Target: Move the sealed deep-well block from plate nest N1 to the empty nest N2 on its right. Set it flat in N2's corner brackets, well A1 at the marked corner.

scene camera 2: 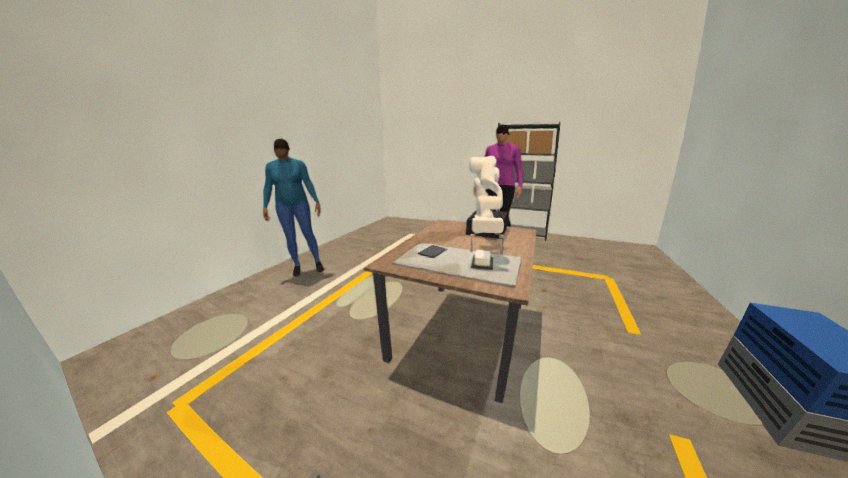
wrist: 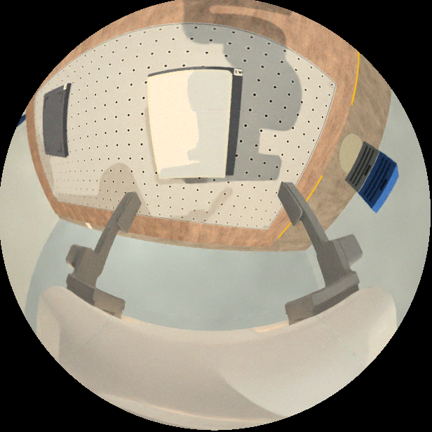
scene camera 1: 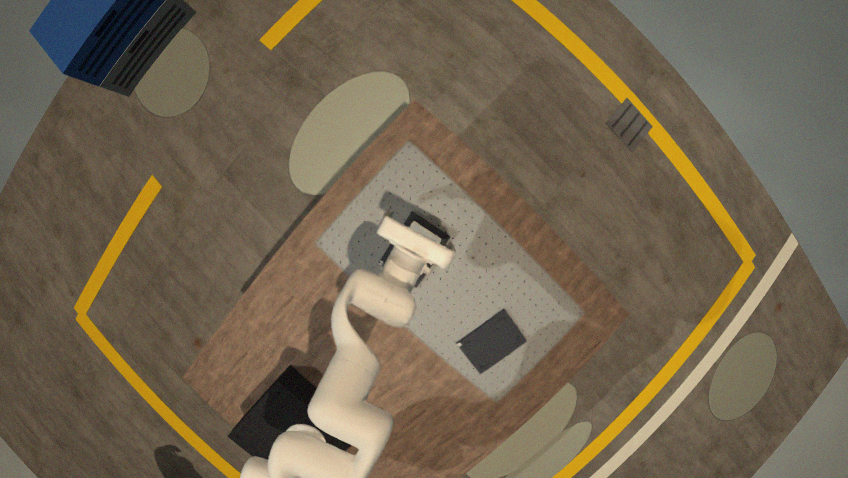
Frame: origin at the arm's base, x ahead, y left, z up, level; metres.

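Seen in the pictures: hand at its tool point: (scene camera 2: 486, 249) (scene camera 1: 420, 229).
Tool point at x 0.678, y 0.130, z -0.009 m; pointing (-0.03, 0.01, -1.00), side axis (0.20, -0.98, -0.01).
Pixels of each thing's top centre, then the offset from my tool point to it. Level surfaces: height alone.
- sealed deep-well block at its top centre: (scene camera 1: 413, 251) (scene camera 2: 482, 254) dx -0.056, dy -0.025, dz -0.057 m
- dark plate nest N1 at its top centre: (scene camera 1: 414, 250) (scene camera 2: 482, 260) dx -0.056, dy -0.025, dz -0.096 m
- small white mark at its top centre: (scene camera 1: 459, 344) dx -0.179, dy -0.285, dz -0.099 m
- grey perforated board at its surface level: dz -0.111 m
- wooden table at its surface level: dz -0.124 m
The sealed deep-well block (scene camera 1: 426, 231) (scene camera 2: 482, 257) (wrist: 172, 125), pale on top, sits in the dark plate nest N1 (scene camera 2: 482, 267) (wrist: 234, 125). A small A1 label (wrist: 238, 72) shows at a nest corner in the wrist view. The dark, flat, empty nest N2 (scene camera 1: 492, 341) (scene camera 2: 432, 251) (wrist: 55, 120) lies apart from it, with a small white mark (scene camera 1: 459, 344) (wrist: 65, 87) at one corner. My gripper (scene camera 2: 487, 251) (wrist: 209, 190) is wide open and empty, above the board near the block. In scene camera 1 the hand covers part of the block and N1.
Both nests are on a grey perforated board (scene camera 1: 439, 308) (scene camera 2: 457, 261) (wrist: 110, 150) on the wooden table (scene camera 1: 599, 314) (scene camera 2: 400, 268). The black arm base (scene camera 1: 270, 409) stands at the table's rear. Two people (scene camera 2: 290, 184) (scene camera 2: 505, 163), a shelf (scene camera 2: 552, 195) and blue crates (scene camera 2: 795, 338) are beyond the table.
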